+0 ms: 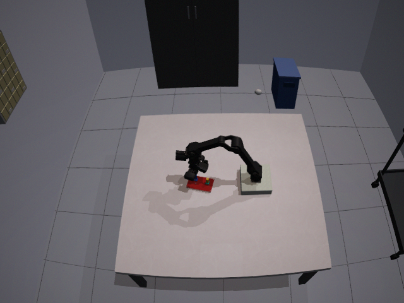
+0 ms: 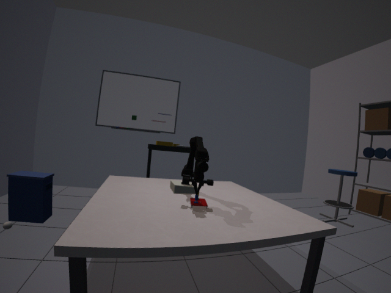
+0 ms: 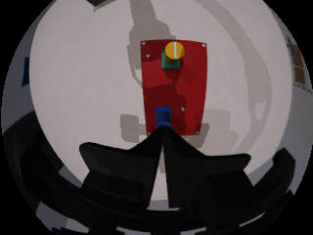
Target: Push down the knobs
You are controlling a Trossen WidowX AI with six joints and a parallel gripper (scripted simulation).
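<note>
The blue knob lies 20 mm below my gripper tip. Also, from my gripper tip: yellow knob: 80 mm behind, 20 mm to the left, 10 mm below.
</note>
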